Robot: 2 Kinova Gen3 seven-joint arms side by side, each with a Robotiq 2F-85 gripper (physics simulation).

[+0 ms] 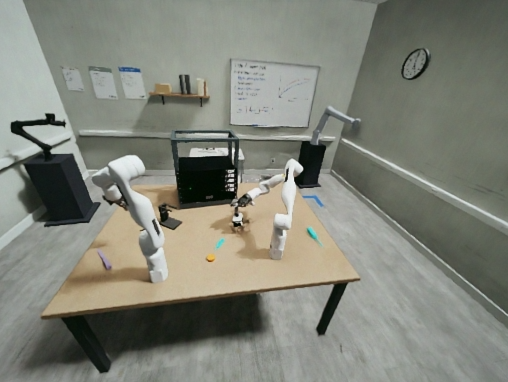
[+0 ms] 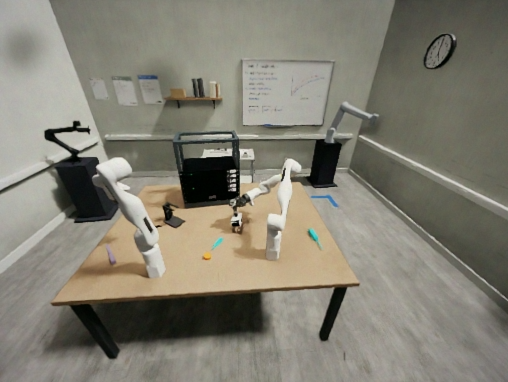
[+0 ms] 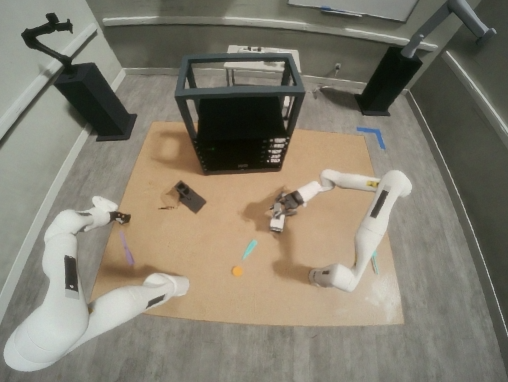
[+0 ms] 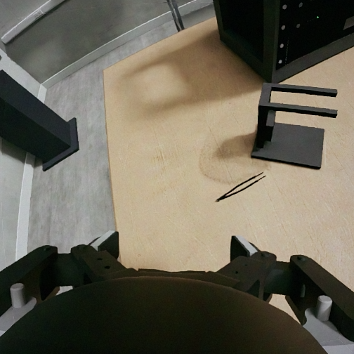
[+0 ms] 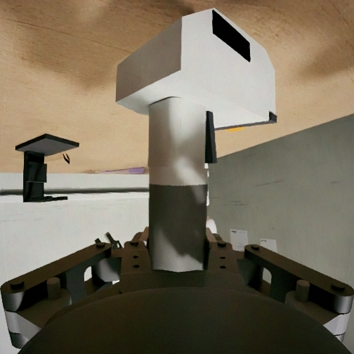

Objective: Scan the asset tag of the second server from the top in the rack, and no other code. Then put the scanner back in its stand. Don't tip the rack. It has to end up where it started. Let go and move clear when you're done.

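Frame: origin at the left arm's base, x back, y right, z up, level; millimetres.
Seen in the pictures: left gripper, between the fingertips: (image 1: 119, 207) (image 3: 120, 210); right gripper, between the fingertips: (image 1: 232, 206) (image 2: 230, 206) (image 3: 272, 212); left arm's base, origin of its link: (image 1: 159, 275) (image 2: 157, 271) (image 3: 180, 284); right arm's base, origin of its link: (image 1: 275, 254) (image 2: 272, 255) (image 3: 316, 277).
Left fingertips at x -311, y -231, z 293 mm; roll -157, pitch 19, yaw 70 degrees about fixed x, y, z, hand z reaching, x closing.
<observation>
Offsets run from my left fingertips to a thing's middle. "spot": to the spot under its first point.
My right gripper (image 3: 280, 206) (image 5: 176, 238) is shut on the dark lower handle of the white scanner {spot: dx +11, dy +736, dz -170 mm} (image 1: 237, 219) (image 2: 236, 221) (image 3: 276, 224) (image 5: 200, 65), holding it above the table, in front of and apart from the rack. The dark rack (image 1: 210, 204) (image 2: 210, 203) (image 3: 240, 91) (image 4: 270, 45) stands upright at the back. White tags show at the right of its stacked black servers; their codes are too small to read. The black scanner stand (image 1: 171, 223) (image 2: 174, 221) (image 3: 192, 200) (image 4: 295, 145) (image 5: 47, 143) is empty, left of the scanner. My left gripper (image 3: 122, 217) (image 4: 174, 245) is open and empty near the table's left edge.
Black tweezers {dx -116, dy +98, dz -288 mm} (image 3: 166, 208) (image 4: 240, 187) lie beside the stand. A purple tool {dx +125, dy -114, dz -284 mm} (image 1: 104, 260) (image 3: 128, 252) lies at the left. A teal tool {dx +126, dy +589, dz -288 mm} (image 1: 220, 243) (image 3: 250, 248) and an orange disc {dx +237, dy +531, dz -283 mm} (image 1: 210, 258) (image 3: 237, 271) lie front centre. A teal screwdriver {dx +177, dy +1314, dz -279 mm} (image 1: 313, 234) (image 2: 314, 236) lies at the right.
</observation>
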